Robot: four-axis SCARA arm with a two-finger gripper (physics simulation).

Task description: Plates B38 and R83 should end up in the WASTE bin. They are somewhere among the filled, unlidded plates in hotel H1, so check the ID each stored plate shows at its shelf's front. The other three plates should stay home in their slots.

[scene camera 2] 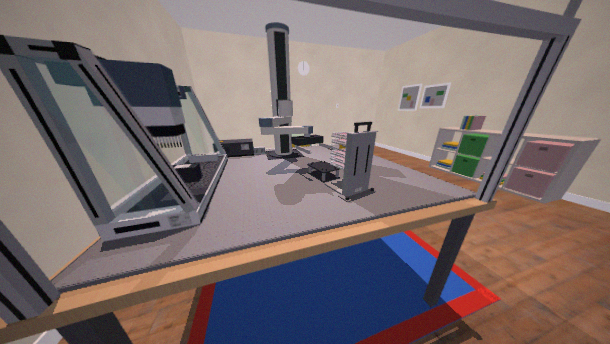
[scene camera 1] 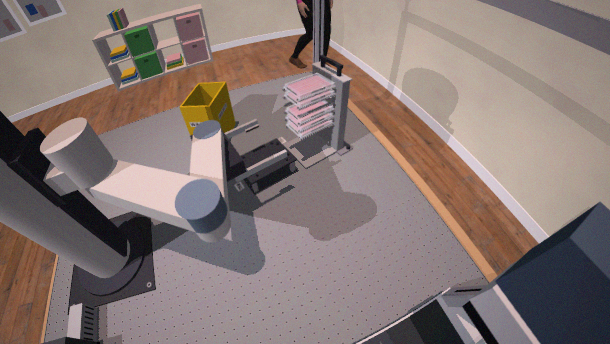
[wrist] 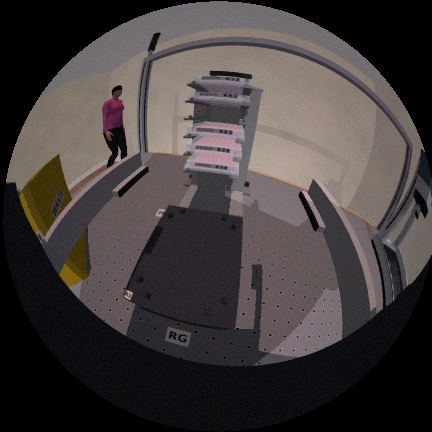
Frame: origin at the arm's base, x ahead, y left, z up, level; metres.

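Seen in the pictures: gripper, fingertip midpoint: [scene camera 2: 322, 150] [scene camera 1: 270, 136] [wrist: 222, 167]; arm's base, origin of the base link: [scene camera 2: 283, 155] [scene camera 1: 113, 257].
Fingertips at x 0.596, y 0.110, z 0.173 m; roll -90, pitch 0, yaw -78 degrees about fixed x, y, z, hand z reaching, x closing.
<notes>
Offsets run from my fingertips to a thing's top centre. "*": to the spot under its first point.
Hotel H1 [scene camera 1: 341, 117] [scene camera 2: 358, 167] [wrist: 253, 135] stands upright at the deck's far side. In the wrist view its upper pair of pink filled plates, top plate @(dy +0.059, dx +0.146, dz +0.105 m) [wrist: 222, 81] and second plate @(dy +0.059, dx +0.146, dz +0.077 m) [wrist: 220, 97], sits above a shelf gap. Below the gap are three more: third plate @(dy +0.059, dx +0.146, dz +0.021 m) [wrist: 216, 130], fourth plate @(dy +0.059, dx +0.146, dz -0.007 m) [wrist: 214, 145] and lowest plate @(dy +0.059, dx +0.146, dz -0.035 m) [wrist: 212, 163]. Their front IDs are too small and blurred to read. The yellow WASTE bin @(dy +0.283, dx -0.161, dz +0.039 m) [scene camera 1: 220, 107] [wrist: 42, 200] stands left of my gripper in the wrist view. My gripper [scene camera 1: 272, 137] [wrist: 222, 167] is open and empty, facing the hotel, short of its plates.
The black RG stand [scene camera 2: 324, 169] [wrist: 195, 260] lies below and between my fingers, before the hotel. A framed machine @(* dy -0.602, dx +0.102, dz +0.291 m) [scene camera 1: 560, 280] [scene camera 2: 140, 90] stands at the deck's other side. A person [scene camera 1: 327, 25] [wrist: 114, 112] stands beyond the deck. Frame posts rise at the edges.
</notes>
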